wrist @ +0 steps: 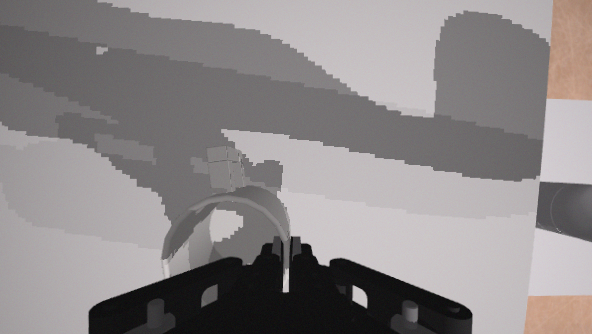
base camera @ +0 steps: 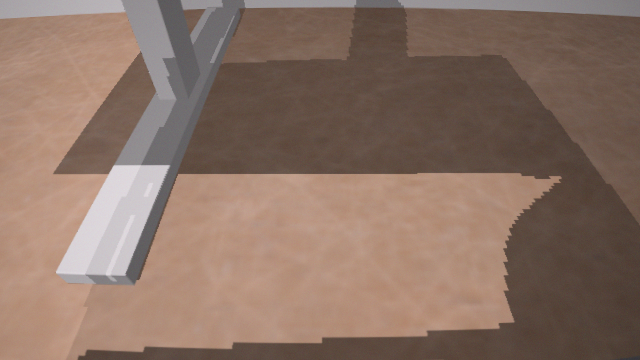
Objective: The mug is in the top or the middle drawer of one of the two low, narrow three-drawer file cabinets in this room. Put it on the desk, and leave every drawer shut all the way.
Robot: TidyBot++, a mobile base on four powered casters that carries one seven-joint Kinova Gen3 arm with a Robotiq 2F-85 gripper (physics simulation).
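Note:
The pale grey mug is at the lower middle of the wrist view, its round opening facing the camera and its blocky handle pointing up in the picture. My gripper is shut on the mug's wall, with the thin rim between the fingertips. The mug is over the pale desk top; how high it is above the top is hard to tell. The fingers hide part of the mug. In the base camera view a light grey desk leg and foot stand at the left. The file cabinets and their drawers do not show.
The desk's edge runs down the right side of the wrist view. Past it are the brown floor, a white flat surface and a dark grey cylindrical part. Broad shadows lie across the desk top and the floor. A pale wall is at the back.

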